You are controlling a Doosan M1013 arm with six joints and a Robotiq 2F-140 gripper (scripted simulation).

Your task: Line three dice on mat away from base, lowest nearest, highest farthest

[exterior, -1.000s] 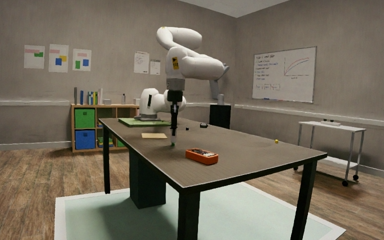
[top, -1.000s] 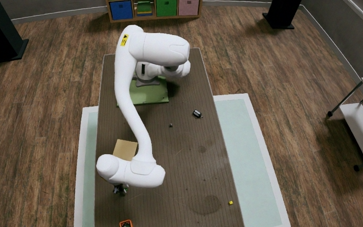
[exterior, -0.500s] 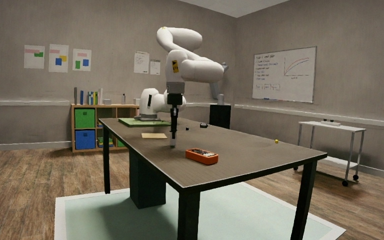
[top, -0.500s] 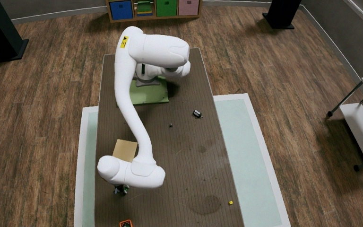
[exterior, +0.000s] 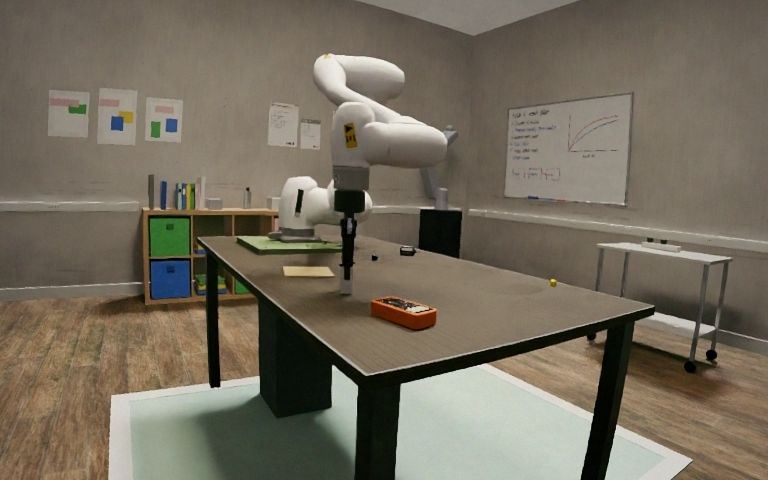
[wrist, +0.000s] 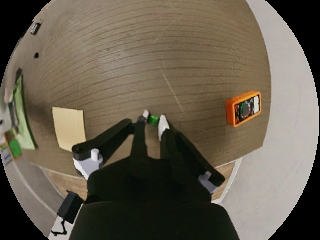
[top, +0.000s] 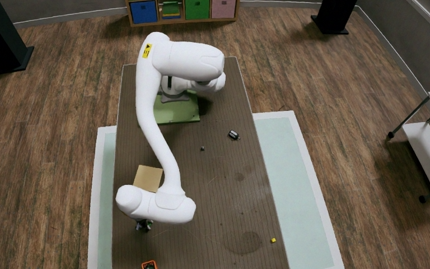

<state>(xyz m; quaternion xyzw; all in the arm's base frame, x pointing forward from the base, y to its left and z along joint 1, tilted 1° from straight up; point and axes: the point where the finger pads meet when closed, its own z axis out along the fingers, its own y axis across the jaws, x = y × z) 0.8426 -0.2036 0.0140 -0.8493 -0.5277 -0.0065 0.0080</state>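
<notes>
My hand is 3 cm above the green die. Round my hand: small dark die (40 cm behind, 33 cm to the left, 3 cm below); then yellow die (18 cm ahead, 60 cm to the left, 3 cm below); then mat (26 cm behind, 1 cm to the left, 3 cm below).
</notes>
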